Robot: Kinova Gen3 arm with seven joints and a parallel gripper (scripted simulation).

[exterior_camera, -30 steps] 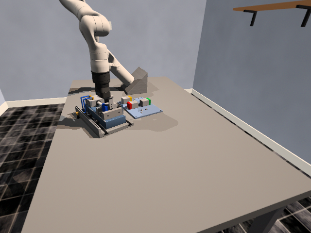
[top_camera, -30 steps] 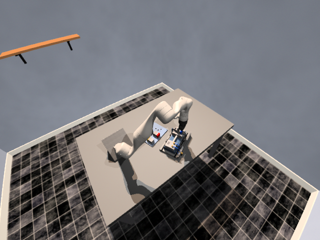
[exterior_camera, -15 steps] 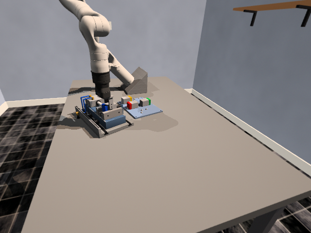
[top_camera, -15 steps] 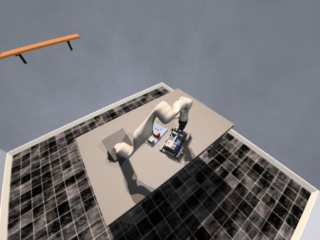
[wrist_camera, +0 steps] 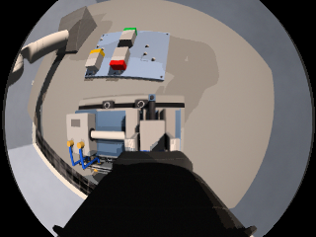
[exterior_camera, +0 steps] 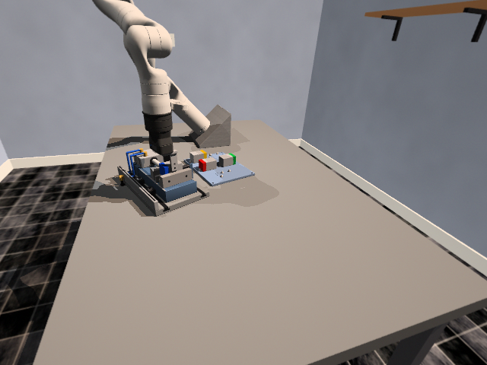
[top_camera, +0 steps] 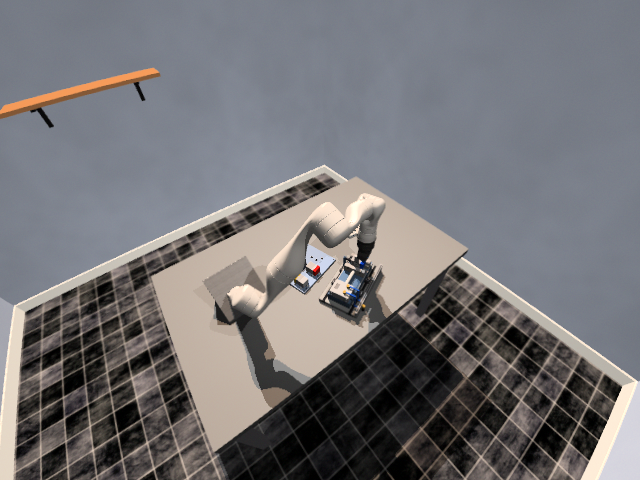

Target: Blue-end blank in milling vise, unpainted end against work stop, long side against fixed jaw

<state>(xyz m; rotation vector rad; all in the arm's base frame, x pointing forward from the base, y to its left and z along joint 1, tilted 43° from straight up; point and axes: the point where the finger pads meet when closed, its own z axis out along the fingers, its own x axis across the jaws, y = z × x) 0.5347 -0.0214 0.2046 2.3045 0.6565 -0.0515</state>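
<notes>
Now: the blue-ended blank 20 mm below my hand. Round my hand: light blue plate 190 mm behind, 180 mm to the left, 110 mm below; red-ended blank 180 mm behind, 130 mm to the left, 90 mm below; fixed jaw 40 mm below, 30 mm ahead, 10 mm to the left.
</notes>
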